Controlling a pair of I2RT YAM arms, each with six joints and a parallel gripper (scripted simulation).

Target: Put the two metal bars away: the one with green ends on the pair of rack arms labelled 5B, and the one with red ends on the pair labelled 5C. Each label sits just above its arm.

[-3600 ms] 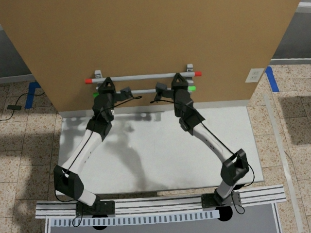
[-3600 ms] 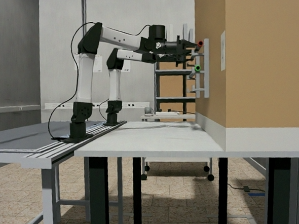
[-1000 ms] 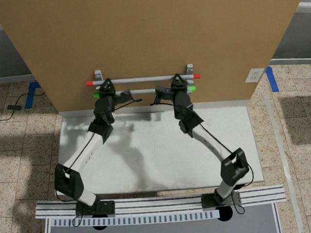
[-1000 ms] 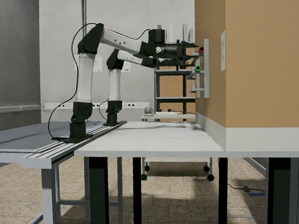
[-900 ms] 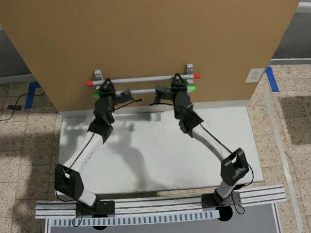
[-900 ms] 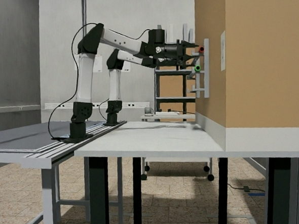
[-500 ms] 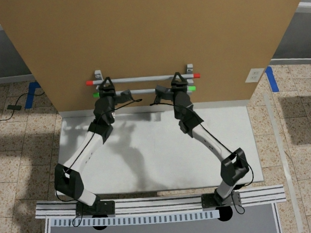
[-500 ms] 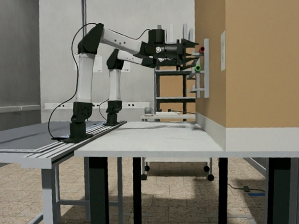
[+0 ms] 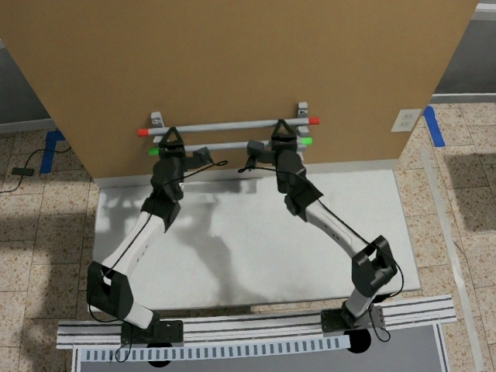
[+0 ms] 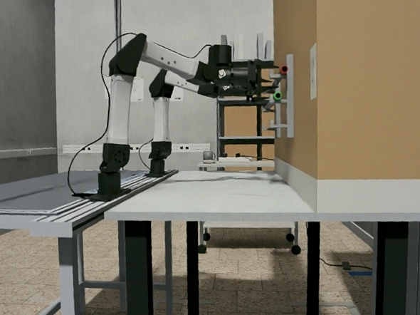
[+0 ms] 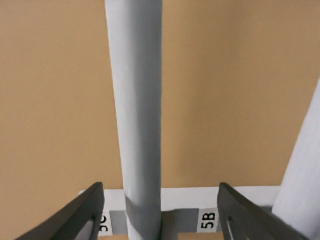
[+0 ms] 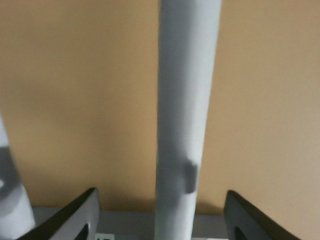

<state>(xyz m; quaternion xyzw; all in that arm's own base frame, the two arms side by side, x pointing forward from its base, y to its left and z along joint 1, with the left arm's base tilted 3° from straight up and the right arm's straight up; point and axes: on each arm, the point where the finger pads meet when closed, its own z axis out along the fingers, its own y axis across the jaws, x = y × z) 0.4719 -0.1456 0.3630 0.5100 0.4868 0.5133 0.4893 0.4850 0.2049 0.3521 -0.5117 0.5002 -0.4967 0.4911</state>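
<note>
Right now my right hand is 10 mm short of the red-ended bar, 150 mm to the right of it and 10 mm below it. The rest, counted from my right hand: brown wall 160 mm ahead, 100 mm to the left, 100 mm above; outlet plate 50 mm ahead, 400 mm to the right, 50 mm below; green-ended bar 150 mm to the left, 70 mm below.
</note>
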